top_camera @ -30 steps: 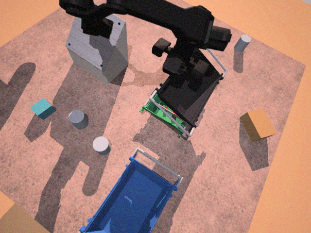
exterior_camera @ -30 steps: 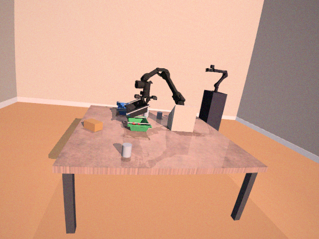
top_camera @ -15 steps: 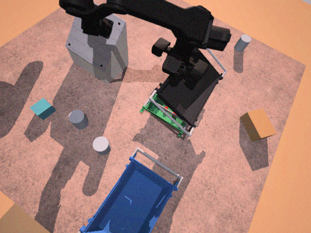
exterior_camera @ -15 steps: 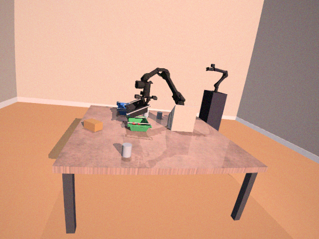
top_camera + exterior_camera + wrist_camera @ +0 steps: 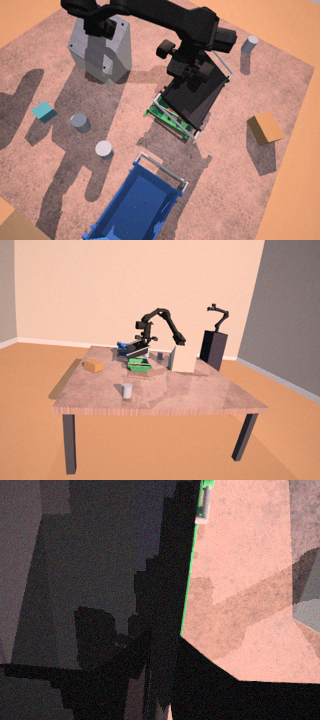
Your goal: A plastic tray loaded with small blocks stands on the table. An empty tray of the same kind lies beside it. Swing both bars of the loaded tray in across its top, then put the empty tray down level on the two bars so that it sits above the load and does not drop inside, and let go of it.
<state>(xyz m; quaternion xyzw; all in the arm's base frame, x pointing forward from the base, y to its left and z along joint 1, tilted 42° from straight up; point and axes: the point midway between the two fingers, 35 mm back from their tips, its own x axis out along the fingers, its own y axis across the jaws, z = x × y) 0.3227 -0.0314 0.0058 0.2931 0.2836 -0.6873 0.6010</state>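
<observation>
Now: gripper tip 7 cm short of the dark tray. The rest, counted from my gripper tip: teal block (40 cm behind, 33 cm to the right, 15 cm below); then orange box (41 cm ahead, 8 cm to the left, 15 cm below).
</observation>
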